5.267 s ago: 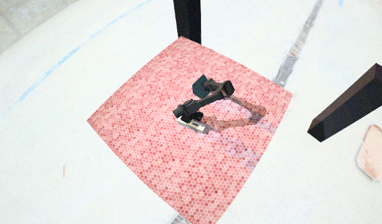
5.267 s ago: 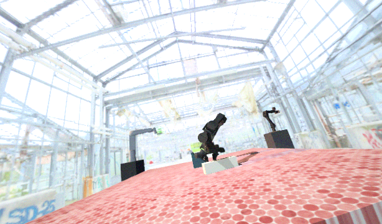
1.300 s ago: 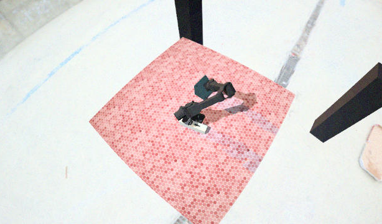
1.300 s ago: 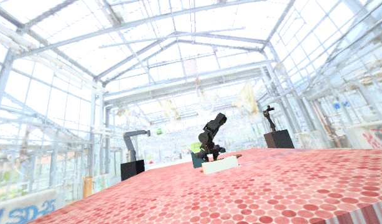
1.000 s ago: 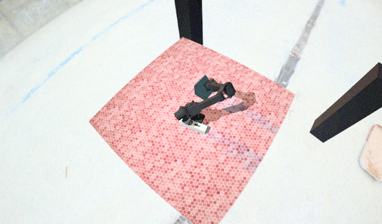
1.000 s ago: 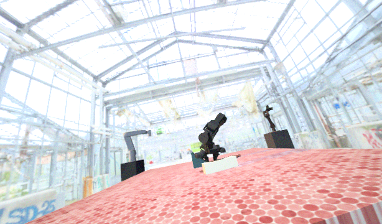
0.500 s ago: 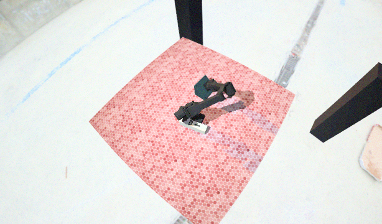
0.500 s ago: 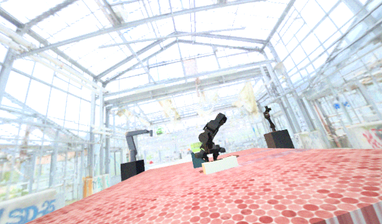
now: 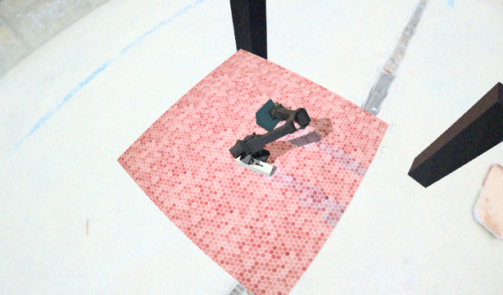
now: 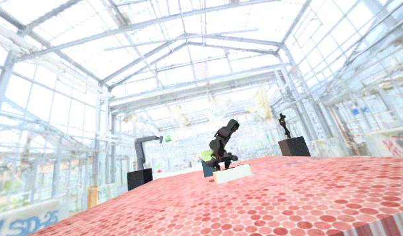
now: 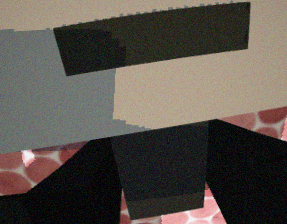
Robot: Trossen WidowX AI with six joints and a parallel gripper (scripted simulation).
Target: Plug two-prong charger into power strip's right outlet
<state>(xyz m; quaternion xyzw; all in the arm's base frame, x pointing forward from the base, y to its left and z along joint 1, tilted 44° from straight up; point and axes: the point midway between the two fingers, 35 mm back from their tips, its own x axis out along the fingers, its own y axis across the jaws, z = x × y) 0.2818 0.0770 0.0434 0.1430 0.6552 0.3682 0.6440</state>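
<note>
Right now the black two-prong charger is 2 cm ahead of my gripper tip and 1 cm above it.
</note>
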